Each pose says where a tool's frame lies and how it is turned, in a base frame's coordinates. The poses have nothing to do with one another.
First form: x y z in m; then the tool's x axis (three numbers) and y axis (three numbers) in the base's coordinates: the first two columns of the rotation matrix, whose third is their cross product.
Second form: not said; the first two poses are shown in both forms.
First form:
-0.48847, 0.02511, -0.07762, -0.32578, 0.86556, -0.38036, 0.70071, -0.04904, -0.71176
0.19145, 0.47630, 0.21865, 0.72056, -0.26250, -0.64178, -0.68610, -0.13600, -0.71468
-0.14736, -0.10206, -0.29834, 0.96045, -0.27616, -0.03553, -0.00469, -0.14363, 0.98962
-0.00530, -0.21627, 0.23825, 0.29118, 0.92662, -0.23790, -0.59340, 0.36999, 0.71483
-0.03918, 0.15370, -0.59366, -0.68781, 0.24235, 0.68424, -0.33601, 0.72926, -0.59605
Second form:
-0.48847, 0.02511, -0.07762, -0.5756, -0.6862, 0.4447, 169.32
0.19145, 0.47630, 0.21865, -0.8902, 0.3956, 0.2258, 110.29
-0.14736, -0.10206, -0.29834, 0.9828, -0.1230, -0.1375, 99.28
-0.00530, -0.21627, 0.23825, 0.3960, 0.5005, 0.7698, 80.83
-0.03918, 0.15370, -0.59366, 0.0302, -0.9164, 0.3992, 133.58

